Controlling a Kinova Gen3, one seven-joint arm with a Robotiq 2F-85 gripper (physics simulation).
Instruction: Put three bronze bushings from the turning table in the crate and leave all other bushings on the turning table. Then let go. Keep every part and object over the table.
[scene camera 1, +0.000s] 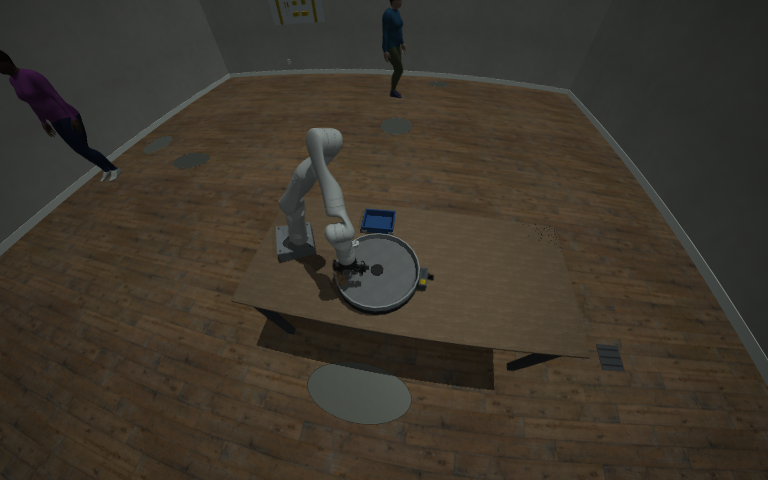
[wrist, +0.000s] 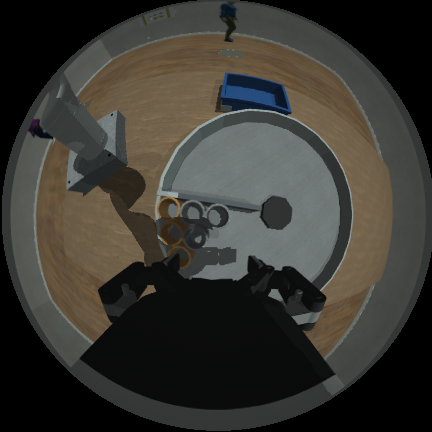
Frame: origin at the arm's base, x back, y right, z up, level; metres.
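Where they show: gripper, fingertip midpoint: (scene camera 1: 351, 274) (wrist: 213, 262); arm's base, link origin: (scene camera 1: 299, 238) (wrist: 94, 145).
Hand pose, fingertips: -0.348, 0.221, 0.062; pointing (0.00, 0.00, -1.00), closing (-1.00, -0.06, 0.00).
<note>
Things, the pixels of their top centre, and the offset from my fingertips, as dx, dy, dz. "pt": a spot on its surface instead.
- turning table, top centre: (wrist: 277, 212) (scene camera 1: 377, 269) -0.111, -0.073, -0.065
- blue crate, top centre: (wrist: 256, 87) (scene camera 1: 378, 218) -0.079, -0.419, -0.075
- divider bar, surface spot: (wrist: 215, 199) pt +0.004, -0.082, -0.040
- dark centre hub, top centre: (wrist: 277, 212) (scene camera 1: 377, 269) -0.111, -0.073, -0.065
- small box with a yellow part, surface spot: (scene camera 1: 423, 280) pt -0.344, -0.033, -0.067
The turning table (scene camera 1: 393, 285) (wrist: 250, 160) is a round grey tray with a raised rim. At its left side, in the wrist view, stand three bronze bushings: one (wrist: 161, 209) against the divider bar, one (wrist: 162, 234) below it, and one (wrist: 189, 257) nearest my fingers. Three grey bushings (wrist: 192, 201) (wrist: 218, 205) (wrist: 186, 237) stand to their right, partly in shadow. My gripper (scene camera 1: 352, 272) (wrist: 213, 262) is wide open and empty above the turning table's left part, its left fingertip close beside the lowest bronze bushing in the wrist view. The blue crate (scene camera 1: 378, 221) (wrist: 254, 97) is empty.
The divider bar (wrist: 215, 199) runs from the rim to the dark centre hub (scene camera 1: 376, 270) (wrist: 276, 213). The crate stands just behind the rim. A small box with a yellow part (scene camera 1: 423, 280) sits at the rim's right. The robot base (scene camera 1: 295, 249) (wrist: 117, 135) is at the left.
</note>
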